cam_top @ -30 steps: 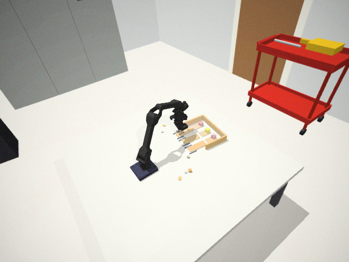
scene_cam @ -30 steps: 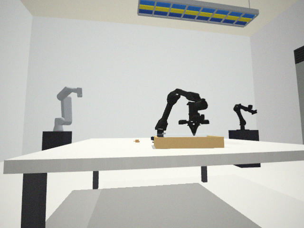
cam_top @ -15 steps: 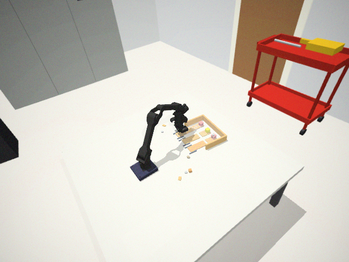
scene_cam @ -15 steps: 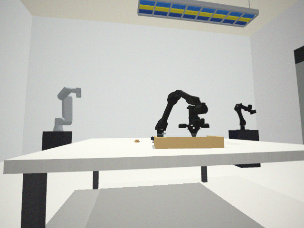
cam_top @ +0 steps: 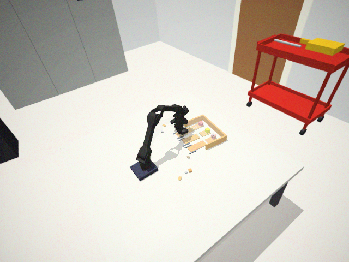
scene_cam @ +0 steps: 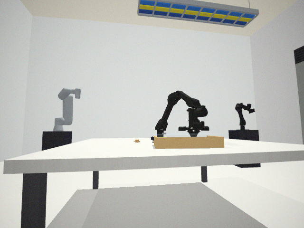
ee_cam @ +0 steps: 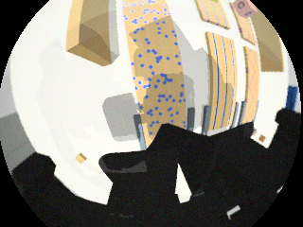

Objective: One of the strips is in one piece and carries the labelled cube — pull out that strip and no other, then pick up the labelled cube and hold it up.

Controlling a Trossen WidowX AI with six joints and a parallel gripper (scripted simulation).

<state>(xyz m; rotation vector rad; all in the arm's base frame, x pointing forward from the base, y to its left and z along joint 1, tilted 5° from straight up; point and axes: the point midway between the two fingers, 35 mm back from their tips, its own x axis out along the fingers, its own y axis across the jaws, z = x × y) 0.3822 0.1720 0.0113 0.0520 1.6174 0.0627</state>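
Right now the strip is 100 mm ahead of my gripper tip.
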